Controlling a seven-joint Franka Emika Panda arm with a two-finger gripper.
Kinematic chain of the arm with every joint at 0, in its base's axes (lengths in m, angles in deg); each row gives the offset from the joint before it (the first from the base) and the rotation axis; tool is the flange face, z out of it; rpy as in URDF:
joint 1: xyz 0 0 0.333 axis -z
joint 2: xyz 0 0 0 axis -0.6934 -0.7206 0
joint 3: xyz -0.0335 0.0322 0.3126 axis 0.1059 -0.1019 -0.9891
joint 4: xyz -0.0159 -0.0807 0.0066 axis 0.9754 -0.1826 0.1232
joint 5: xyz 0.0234 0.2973 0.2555 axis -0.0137 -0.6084 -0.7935
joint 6: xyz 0 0 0 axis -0.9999 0.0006 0.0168
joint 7: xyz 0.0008 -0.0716 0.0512 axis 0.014 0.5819 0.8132
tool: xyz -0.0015 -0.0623 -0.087 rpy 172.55 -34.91 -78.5
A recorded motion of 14 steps. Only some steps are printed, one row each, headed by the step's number.
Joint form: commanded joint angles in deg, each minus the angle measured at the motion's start. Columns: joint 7, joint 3, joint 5, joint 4, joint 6, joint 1, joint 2.
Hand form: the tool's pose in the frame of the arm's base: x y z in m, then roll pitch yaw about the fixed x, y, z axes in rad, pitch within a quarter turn. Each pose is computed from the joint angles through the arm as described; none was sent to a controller.
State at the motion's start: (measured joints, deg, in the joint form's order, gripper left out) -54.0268 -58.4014 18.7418 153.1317 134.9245 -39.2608 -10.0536
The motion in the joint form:
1: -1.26 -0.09 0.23 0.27 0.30 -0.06 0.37
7: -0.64 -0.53 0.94 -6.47 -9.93 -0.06 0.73
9: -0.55 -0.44 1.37 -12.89 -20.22 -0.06 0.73
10: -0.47 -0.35 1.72 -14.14 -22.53 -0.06 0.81
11: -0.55 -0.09 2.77 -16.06 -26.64 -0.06 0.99
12: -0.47 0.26 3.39 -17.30 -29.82 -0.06 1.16
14: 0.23 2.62 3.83 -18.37 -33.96 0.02 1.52
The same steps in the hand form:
1: 0.5637 -0.0321 0.4232 -3.0617 -0.1911 -0.8099
7: 0.5709 -0.0310 0.4648 -3.1157 -0.1661 -0.7925
9: 0.5717 -0.0350 0.5016 3.1107 -0.1275 -0.8006
10: 0.5704 -0.0369 0.5093 3.0935 -0.1203 -0.8015
11: 0.5666 -0.0417 0.5210 3.0549 -0.1092 -0.8070
12: 0.5625 -0.0467 0.5283 3.0247 -0.0957 -0.8139
14: 0.5528 -0.0718 0.5349 2.9844 -0.0671 -0.8505

